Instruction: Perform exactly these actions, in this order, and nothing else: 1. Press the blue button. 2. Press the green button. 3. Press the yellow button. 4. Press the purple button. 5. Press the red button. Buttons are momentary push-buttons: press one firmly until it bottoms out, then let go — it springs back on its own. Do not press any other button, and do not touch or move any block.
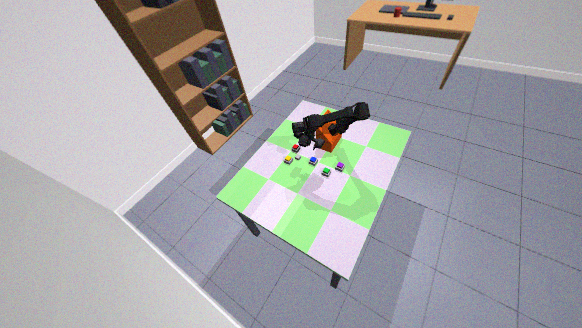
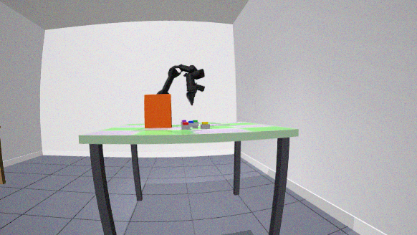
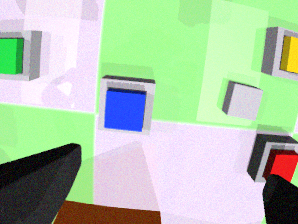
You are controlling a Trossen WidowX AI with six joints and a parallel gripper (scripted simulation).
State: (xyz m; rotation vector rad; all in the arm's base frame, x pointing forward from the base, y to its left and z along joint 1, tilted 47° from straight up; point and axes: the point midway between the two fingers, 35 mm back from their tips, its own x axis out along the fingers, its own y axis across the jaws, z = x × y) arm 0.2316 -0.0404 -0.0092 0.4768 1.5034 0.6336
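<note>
Right now the blue button is 1 cm behind my gripper tip, 3 cm to the left of it and 11 cm below it. The rest, counted from my gripper tip: red button: 4 cm behind, 14 cm to the right, 11 cm below; small grey block: 2 cm ahead, 8 cm to the right, 14 cm below; yellow button: 7 cm ahead, 12 cm to the right, 11 cm below.
</note>
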